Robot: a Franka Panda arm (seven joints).
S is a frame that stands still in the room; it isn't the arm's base.
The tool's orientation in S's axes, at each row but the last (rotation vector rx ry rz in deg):
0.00, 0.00, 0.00
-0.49, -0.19, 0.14
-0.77, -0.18, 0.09
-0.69, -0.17, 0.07
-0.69, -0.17, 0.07
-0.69, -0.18, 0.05
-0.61, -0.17, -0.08
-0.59, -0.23, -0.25
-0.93, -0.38, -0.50
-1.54, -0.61, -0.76
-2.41, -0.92, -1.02
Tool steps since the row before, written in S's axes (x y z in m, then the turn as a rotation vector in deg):
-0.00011, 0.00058, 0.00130, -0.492, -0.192, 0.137
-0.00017, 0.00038, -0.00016, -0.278, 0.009, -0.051
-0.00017, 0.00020, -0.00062, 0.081, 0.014, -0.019
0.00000, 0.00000, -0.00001, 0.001, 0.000, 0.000
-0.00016, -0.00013, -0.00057, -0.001, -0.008, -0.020
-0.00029, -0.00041, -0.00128, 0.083, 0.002, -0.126
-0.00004, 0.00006, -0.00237, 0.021, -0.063, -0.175
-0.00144, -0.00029, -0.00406, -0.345, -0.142, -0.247
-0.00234, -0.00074, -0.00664, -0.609, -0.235, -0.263
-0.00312, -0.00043, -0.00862, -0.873, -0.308, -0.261
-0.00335, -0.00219, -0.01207, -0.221, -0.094, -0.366
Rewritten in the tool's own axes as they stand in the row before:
-0.00011, 0.00058, 0.00130, -0.492, -0.192, 0.137
-0.00017, 0.00038, -0.00016, -0.278, 0.010, -0.050
-0.00017, 0.00021, -0.00062, 0.081, 0.014, -0.019
0.00000, 0.00000, -0.00001, 0.001, 0.000, 0.000
-0.00016, -0.00012, -0.00057, -0.001, -0.008, -0.020
-0.00029, -0.00039, -0.00128, 0.083, 0.003, -0.126
-0.00005, 0.00009, -0.00237, 0.021, -0.061, -0.176
-0.00146, -0.00025, -0.00406, -0.345, -0.141, -0.247
-0.00238, -0.00065, -0.00664, -0.609, -0.236, -0.263
-0.00321, -0.00024, -0.00860, -0.872, -0.313, -0.260
-0.00351, -0.00174, -0.01210, -0.225, -0.083, -0.366

